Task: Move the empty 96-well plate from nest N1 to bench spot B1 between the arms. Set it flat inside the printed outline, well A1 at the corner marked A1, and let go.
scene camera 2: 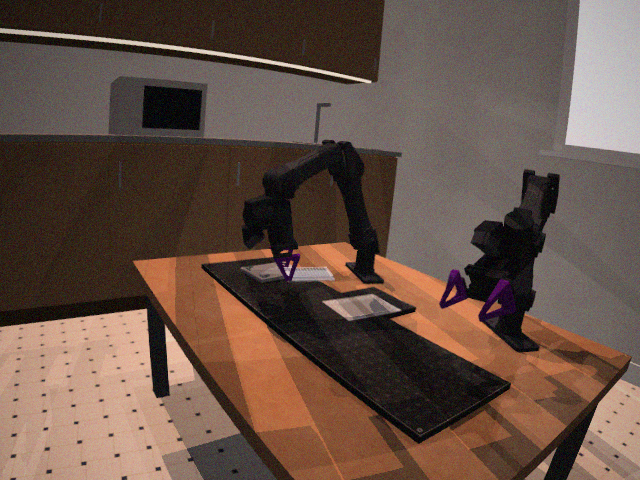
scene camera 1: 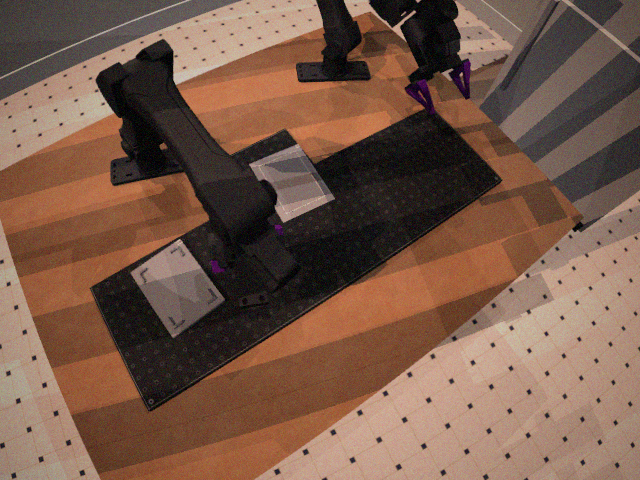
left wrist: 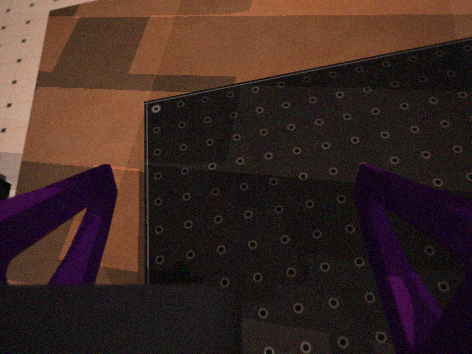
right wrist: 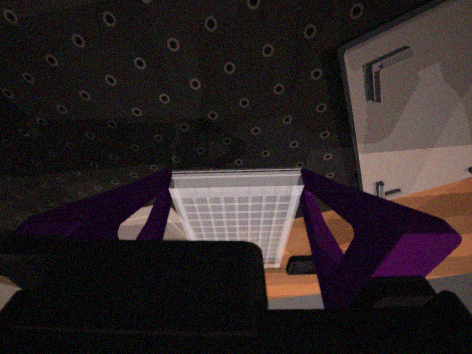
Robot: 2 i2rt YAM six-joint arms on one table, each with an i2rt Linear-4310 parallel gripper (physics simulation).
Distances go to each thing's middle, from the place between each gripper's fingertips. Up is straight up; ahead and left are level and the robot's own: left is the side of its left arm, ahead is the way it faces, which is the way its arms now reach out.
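Scene:
Measured from the white well plate point(right wrist: 258, 205), my right hand is 5 cm past the white well plate, 3 cm to the right of the white well plate and 1 cm below the white well plate.
My left hand is 50 mm past the white well plate, while it is also 500 mm to the left of the white well plate and 90 mm above the white well plate.

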